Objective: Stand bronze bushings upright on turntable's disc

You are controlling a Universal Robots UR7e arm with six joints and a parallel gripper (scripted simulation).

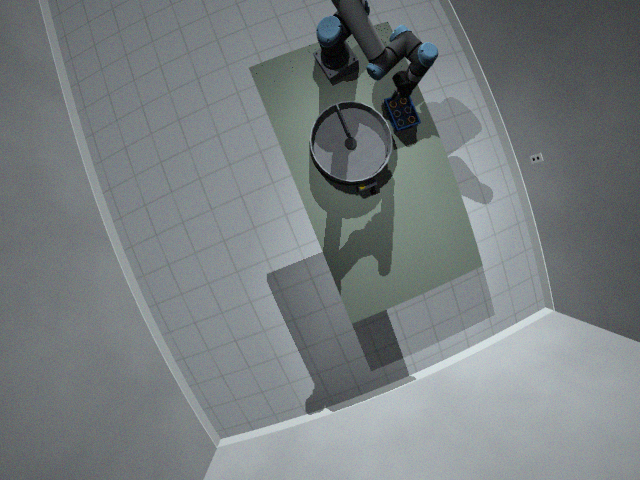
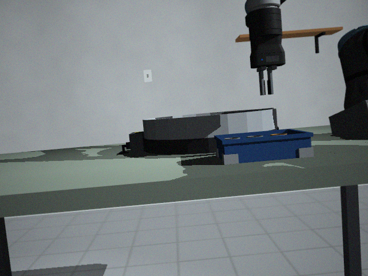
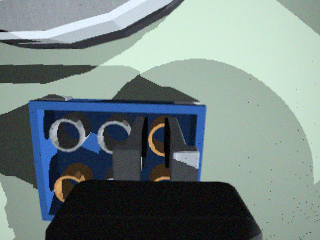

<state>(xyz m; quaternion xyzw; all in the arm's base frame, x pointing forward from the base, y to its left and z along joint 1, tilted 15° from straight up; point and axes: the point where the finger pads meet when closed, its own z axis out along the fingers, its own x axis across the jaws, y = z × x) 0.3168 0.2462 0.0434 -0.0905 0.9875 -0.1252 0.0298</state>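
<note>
My hand is 3 cm short of the crate, 8 cm to the right of it and 13 cm above it. Round my hand: turntable disc 16 cm ahead, 25 cm to the right, 10 cm below.
</note>
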